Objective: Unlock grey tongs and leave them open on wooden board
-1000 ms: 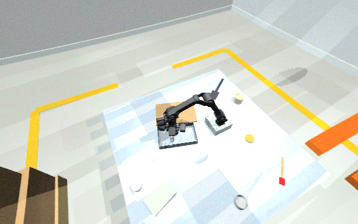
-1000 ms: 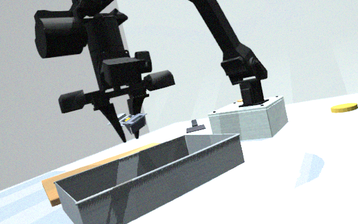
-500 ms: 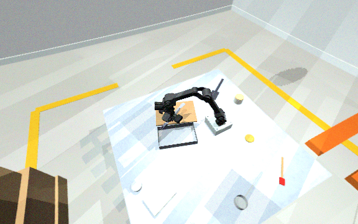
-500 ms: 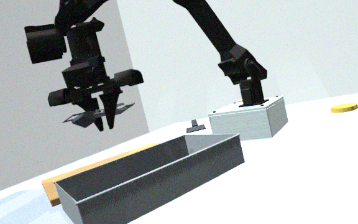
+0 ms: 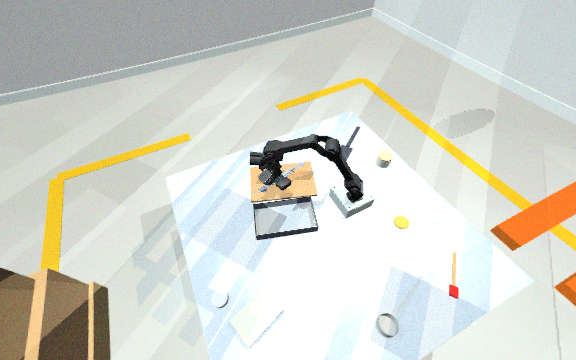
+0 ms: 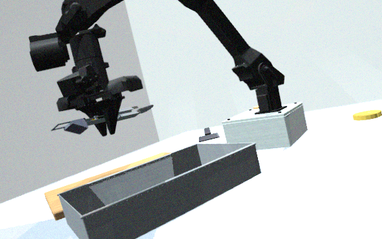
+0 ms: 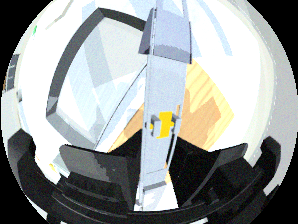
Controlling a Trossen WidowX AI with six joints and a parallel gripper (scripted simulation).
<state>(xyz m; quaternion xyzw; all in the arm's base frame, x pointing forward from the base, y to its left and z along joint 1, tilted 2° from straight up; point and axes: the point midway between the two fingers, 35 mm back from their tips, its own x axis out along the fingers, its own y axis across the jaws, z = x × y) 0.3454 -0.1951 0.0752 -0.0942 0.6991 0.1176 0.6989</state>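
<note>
Right now my gripper tip is 7 cm past the wooden board, 9 cm to the left of it and 12 cm above it. From my gripper tip the other things lie so: dark scraper (56 cm behind, 20 cm to the right, 12 cm below); then grey roasting tin (1 cm ahead, 14 cm to the left, 10 cm below); then cork-topped jar (66 cm behind, 2 cm to the left, 9 cm below).
</note>
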